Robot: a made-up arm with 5 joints.
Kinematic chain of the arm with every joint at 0, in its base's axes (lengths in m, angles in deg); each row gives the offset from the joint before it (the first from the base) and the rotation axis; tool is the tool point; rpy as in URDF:
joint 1: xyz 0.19 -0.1 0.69 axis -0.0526 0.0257 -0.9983
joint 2: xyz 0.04 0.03 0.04 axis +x
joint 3: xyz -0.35 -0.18 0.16 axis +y
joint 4: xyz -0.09 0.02 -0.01 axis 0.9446 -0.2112 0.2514
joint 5: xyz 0.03 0.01 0 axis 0.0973 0.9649 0.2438
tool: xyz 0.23 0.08 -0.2 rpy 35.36 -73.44 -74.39
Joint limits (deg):
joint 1: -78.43..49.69
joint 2: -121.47..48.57
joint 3: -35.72..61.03
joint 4: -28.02..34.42
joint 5: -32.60..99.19
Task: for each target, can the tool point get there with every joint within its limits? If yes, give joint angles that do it. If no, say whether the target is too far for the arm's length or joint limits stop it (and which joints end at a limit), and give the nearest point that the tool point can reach.
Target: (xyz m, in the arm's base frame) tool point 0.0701 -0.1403 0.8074
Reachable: yes | joints -60.81 -33.84 -27.72 18.11 0.99
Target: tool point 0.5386 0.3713 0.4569
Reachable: no: joint limits stop it (at a limit: joint 1, joint 2, joint 3, joint 4, joint 5) | nearest point 0.3560 0.2131 0.5971 | short by 0.279 m
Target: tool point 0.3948 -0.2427 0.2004
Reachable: no: joint limits stop it (at a limit: joint 1, joint 4) | nearest point 0.2263 -0.3033 0.5038 | short by 0.352 m
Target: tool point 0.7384 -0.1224 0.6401
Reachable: no: joint limits stop it (at a limit: joint 1, joint 2, joint 3, joint 4, joint 5) | nearest point 0.4358 -0.2094 0.7209 | short by 0.325 m
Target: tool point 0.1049 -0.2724 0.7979
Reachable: yes | joints -44.25 -86.66 3.55 -3.75 5.36
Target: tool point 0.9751 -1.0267 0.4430
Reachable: no: too far | nearest point 0.3200 -0.7963 0.8069 | short by 0.784 m
